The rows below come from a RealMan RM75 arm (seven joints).
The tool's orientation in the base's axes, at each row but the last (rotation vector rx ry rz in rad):
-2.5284 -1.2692 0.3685
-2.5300 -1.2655 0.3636
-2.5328 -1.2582 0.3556
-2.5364 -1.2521 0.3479
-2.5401 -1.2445 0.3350
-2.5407 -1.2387 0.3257
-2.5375 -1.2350 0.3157
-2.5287 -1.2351 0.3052
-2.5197 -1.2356 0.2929
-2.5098 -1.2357 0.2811
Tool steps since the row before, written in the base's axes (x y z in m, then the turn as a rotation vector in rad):
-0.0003 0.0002 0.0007 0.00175 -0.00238 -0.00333
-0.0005 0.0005 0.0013 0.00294 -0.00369 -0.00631
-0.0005 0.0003 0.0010 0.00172 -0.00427 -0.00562
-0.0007 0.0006 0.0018 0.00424 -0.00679 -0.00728
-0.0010 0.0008 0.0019 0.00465 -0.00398 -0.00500
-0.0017 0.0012 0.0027 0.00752 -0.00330 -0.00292
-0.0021 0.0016 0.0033 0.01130 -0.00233 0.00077
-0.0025 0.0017 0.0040 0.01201 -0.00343 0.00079
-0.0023 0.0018 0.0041 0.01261 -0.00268 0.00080
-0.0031 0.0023 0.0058 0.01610 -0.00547 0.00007
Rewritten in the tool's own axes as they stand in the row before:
-0.0001 -0.0006 -0.0005 -0.00059 0.00386 0.00214
0.0000 -0.0011 -0.0010 -0.00067 0.00657 0.00430
-0.0001 -0.0009 -0.0007 -0.00191 0.00576 0.00399
-0.0001 -0.0015 -0.0013 -0.00229 0.00966 0.00430
-0.0001 -0.0019 -0.0013 0.00001 0.00750 0.00248
-0.0003 -0.0029 -0.0018 0.00213 0.00845 -0.00028
-0.0002 -0.0037 -0.0021 0.00495 0.00930 -0.00477
-0.0004 -0.0043 -0.0026 0.00451 0.01044 -0.00522
-0.0001 -0.0042 -0.0027 0.00547 0.01045 -0.00527
-0.0002 -0.0058 -0.0039 0.00538 0.01486 -0.00627

